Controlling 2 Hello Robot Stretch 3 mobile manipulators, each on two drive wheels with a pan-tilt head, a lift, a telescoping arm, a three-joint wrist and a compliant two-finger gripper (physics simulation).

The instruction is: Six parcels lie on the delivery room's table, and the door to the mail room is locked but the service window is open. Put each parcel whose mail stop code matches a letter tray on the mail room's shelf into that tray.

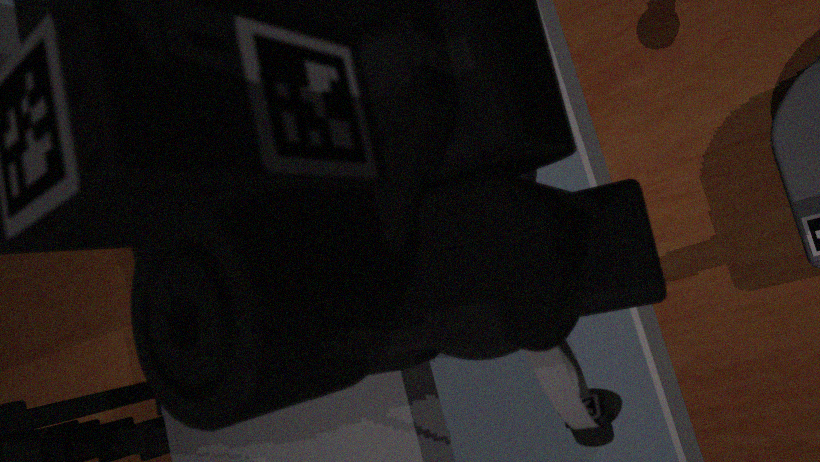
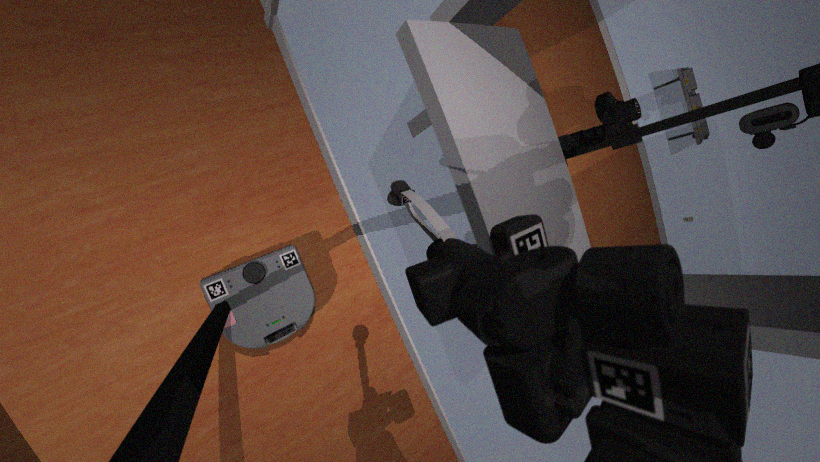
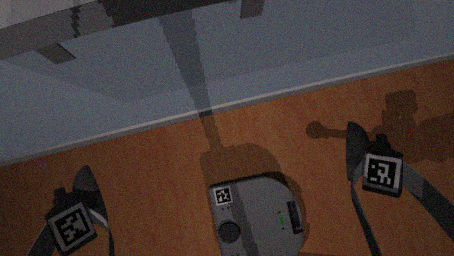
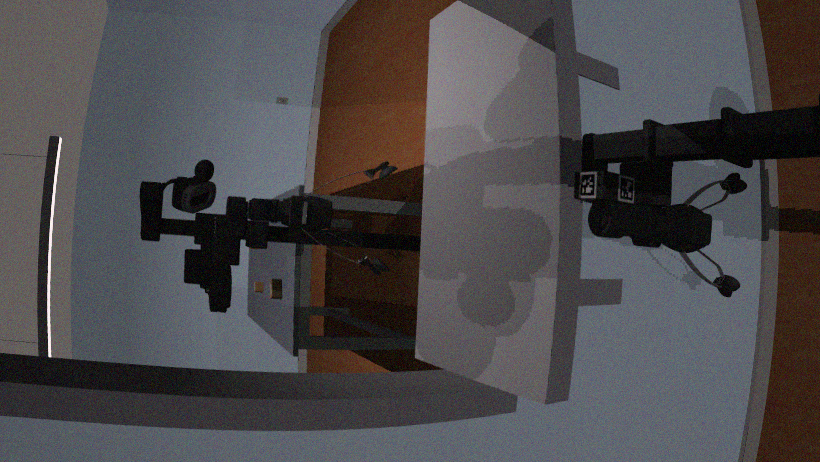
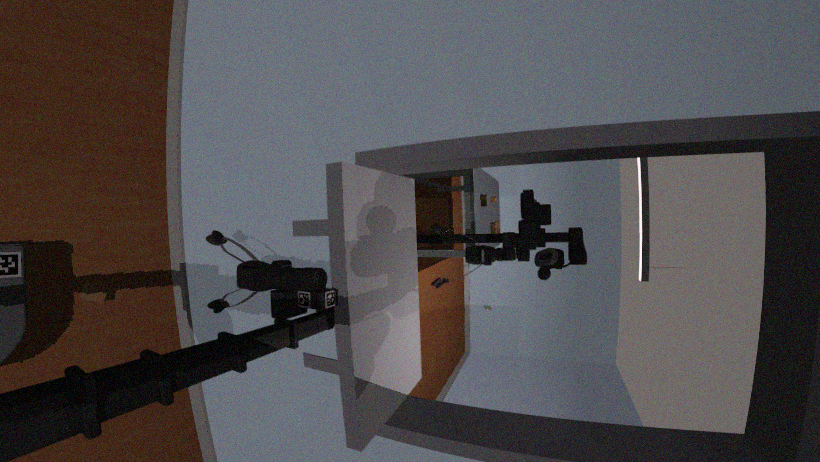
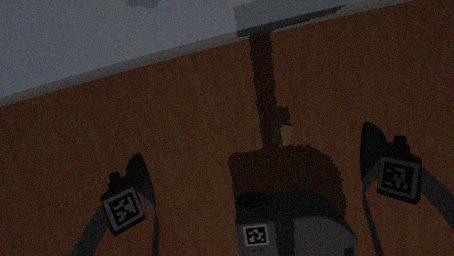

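r1's gripper (image 1: 593,417) (image 2: 399,193) (image 3: 222,165) (image 4: 377,216) (image 5: 440,255) is open with nothing between its fingers, pointing down on its side of the service window. r2's gripper (image 4: 730,234) (image 5: 216,270) (image 6: 256,157) is open, pointing down beside the sill, with nothing between its fingers. Small tan parcels (image 4: 276,288) (image 5: 483,200) lie on the table (image 4: 272,258) behind r1, seen through the window; their codes are unreadable. A wall shelf (image 2: 695,117) shows behind r2 through the window; its trays and letters are too small to read.
The pale window sill (image 2: 487,91) (image 4: 459,68) (image 5: 390,200) juts out between the robots, with brackets below and shadows across it. The dark window frame (image 4: 258,410) (image 5: 791,258) surrounds the opening. r1's base (image 2: 258,309) (image 3: 265,210) and r2's base (image 6: 320,232) stand on wood floors near the wall.
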